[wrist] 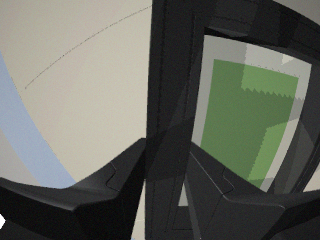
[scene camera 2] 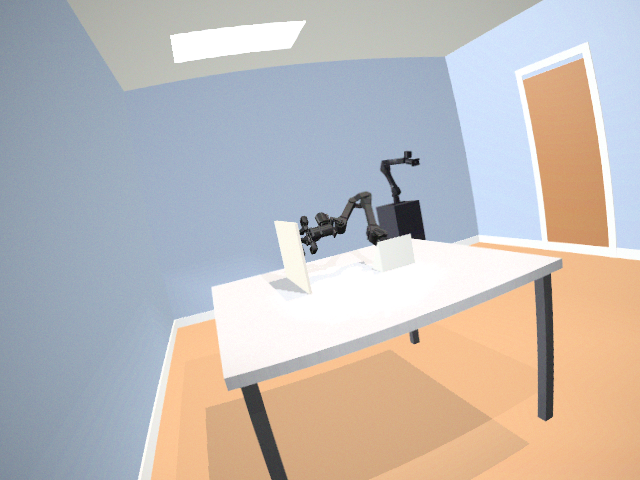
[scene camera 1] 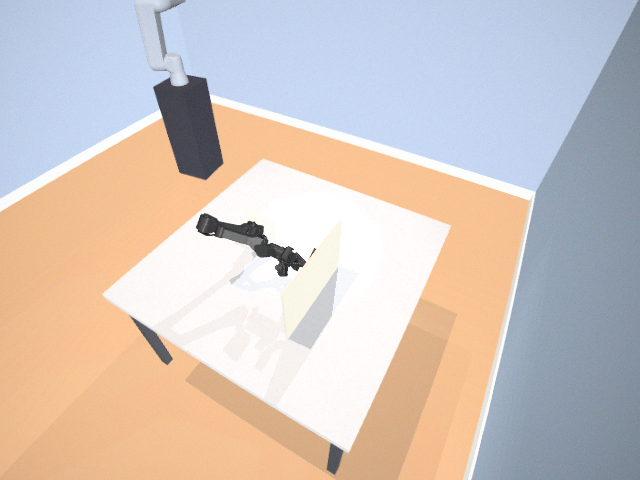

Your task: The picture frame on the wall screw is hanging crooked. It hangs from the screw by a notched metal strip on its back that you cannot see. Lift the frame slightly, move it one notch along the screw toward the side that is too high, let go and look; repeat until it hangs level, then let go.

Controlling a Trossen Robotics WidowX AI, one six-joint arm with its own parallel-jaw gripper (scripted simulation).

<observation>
My gripper (wrist: 165,146) carries a picture frame (wrist: 235,84). I also see a cream wall panel (scene camera 1: 300,294).
The cream wall panel also shows in the wrist view (wrist: 83,78) and in scene camera 2 (scene camera 2: 288,234).
</observation>
